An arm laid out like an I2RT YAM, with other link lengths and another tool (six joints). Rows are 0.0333 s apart.
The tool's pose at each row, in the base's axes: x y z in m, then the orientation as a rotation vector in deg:
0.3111 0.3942 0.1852 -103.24 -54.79 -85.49
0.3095 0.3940 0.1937 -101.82 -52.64 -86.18
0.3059 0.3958 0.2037 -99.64 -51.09 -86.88
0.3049 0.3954 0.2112 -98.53 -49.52 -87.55
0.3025 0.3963 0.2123 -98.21 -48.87 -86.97
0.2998 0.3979 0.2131 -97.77 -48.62 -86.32
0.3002 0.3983 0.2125 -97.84 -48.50 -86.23
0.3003 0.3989 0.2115 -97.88 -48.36 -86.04
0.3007 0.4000 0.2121 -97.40 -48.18 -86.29
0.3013 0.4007 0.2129 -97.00 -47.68 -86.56
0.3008 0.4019 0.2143 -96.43 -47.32 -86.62
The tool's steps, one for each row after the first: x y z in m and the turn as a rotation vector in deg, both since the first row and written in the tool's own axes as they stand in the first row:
0.0082 -0.0013 -0.0026 -0.01 1.86 1.20
0.0179 -0.0053 -0.0049 0.55 4.02 2.01
0.0251 -0.0059 -0.0072 0.44 5.49 2.78
0.0260 -0.0084 -0.0080 0.83 5.73 3.54
0.0268 -0.0116 -0.0083 1.44 5.88 4.06
0.0263 -0.0115 -0.0076 1.42 5.85 4.19
0.0254 -0.0117 -0.0069 1.47 5.80 4.38
0.0262 -0.0120 -0.0059 1.57 6.26 4.40
0.0272 -0.0119 -0.0051 1.52 6.78 4.61
0.0287 -0.0130 -0.0047 1.74 7.30 4.85

